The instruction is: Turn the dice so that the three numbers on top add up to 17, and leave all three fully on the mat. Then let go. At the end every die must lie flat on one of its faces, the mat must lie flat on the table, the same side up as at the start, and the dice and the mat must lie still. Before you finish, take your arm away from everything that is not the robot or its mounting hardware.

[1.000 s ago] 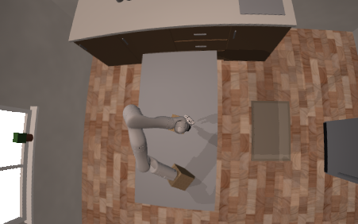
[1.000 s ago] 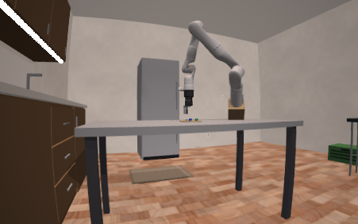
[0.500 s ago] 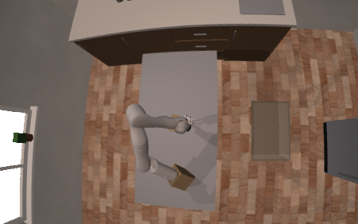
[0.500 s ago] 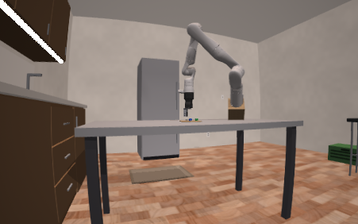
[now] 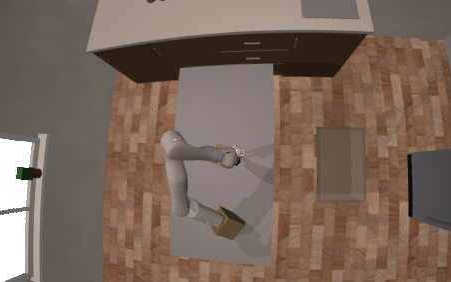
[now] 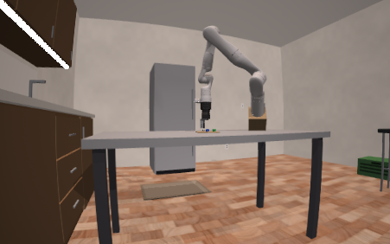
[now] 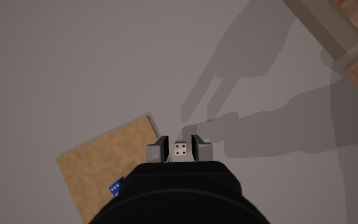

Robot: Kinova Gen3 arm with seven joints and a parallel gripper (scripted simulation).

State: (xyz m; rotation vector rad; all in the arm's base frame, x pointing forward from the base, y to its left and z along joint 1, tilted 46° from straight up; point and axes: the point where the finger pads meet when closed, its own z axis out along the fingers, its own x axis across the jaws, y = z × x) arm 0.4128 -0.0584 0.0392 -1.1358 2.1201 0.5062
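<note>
The white die lies 3 cm below my hand and 1 cm behind it. Also, from my hand: tan mat: 10 cm to the left, 4 cm below, 2 cm behind; blue die: 10 cm to the left, 3 cm below, 2 cm behind; green die: 9 cm to the left, 6 cm behind, 3 cm below.
</note>
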